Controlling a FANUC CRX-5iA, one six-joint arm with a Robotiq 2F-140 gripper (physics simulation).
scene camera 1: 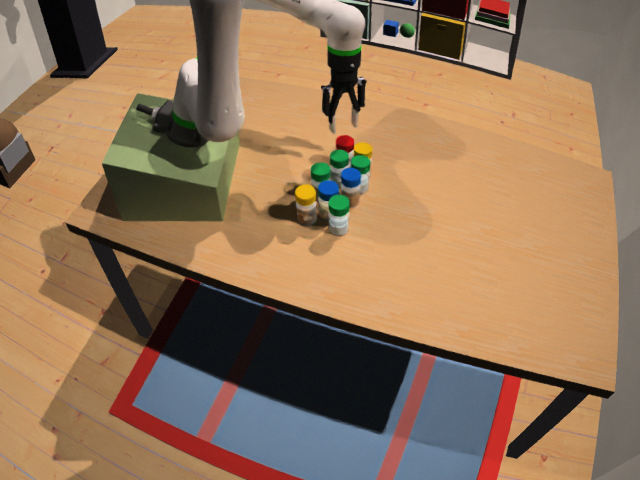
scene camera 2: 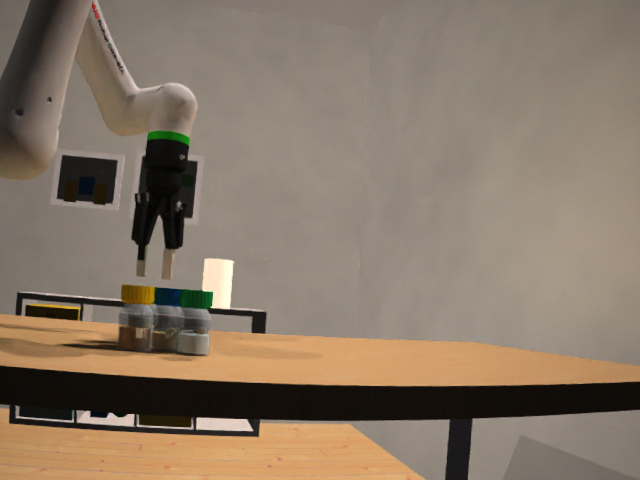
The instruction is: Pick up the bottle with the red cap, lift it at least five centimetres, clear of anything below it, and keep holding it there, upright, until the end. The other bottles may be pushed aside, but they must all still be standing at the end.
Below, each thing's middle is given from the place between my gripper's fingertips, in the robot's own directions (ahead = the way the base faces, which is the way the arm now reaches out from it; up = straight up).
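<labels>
You'd find the blue-capped bottle (scene camera 2: 165,315) 240 mm to the right of my hand, 70 mm below it and 20 mm ahead of it.
</labels>
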